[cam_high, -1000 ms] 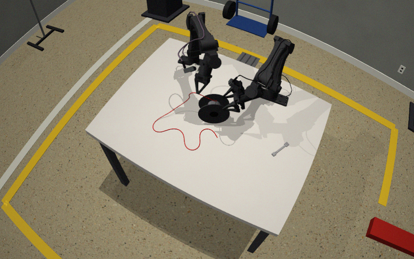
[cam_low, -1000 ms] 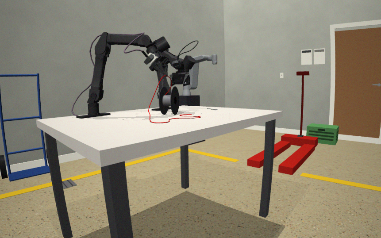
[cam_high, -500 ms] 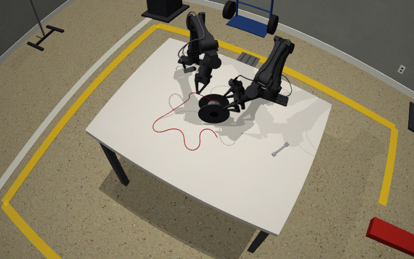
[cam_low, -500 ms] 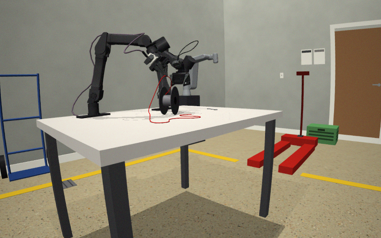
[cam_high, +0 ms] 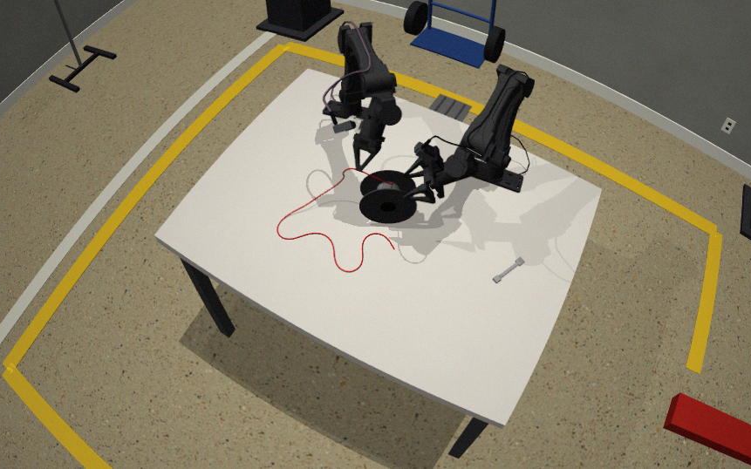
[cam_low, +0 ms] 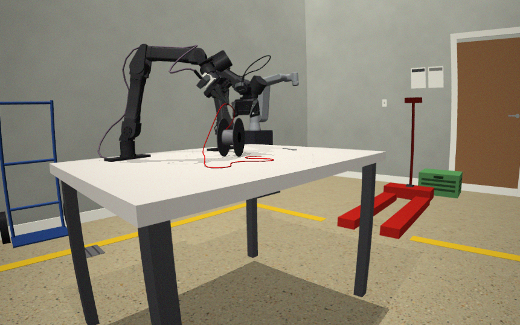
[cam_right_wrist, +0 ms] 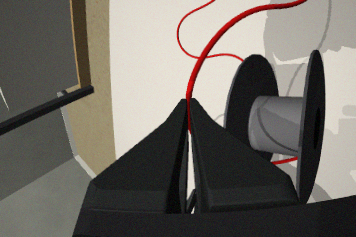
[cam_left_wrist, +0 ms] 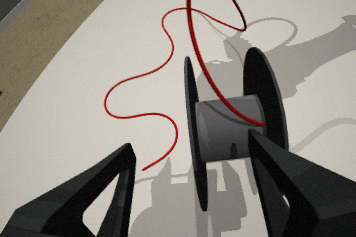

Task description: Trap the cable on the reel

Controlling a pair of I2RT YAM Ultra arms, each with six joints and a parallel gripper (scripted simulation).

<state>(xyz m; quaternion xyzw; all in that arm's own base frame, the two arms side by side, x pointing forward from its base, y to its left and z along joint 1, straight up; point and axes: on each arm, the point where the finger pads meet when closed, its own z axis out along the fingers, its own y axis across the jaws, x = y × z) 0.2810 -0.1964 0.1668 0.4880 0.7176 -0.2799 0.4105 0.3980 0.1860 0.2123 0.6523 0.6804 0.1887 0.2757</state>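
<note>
Right now my left hand is 90 mm above the black reel and 60 mm to the left of it. Round my left hand: small grey dumbbell-shaped part: 330 mm to the left, 160 mm below, 20 mm behind.
</note>
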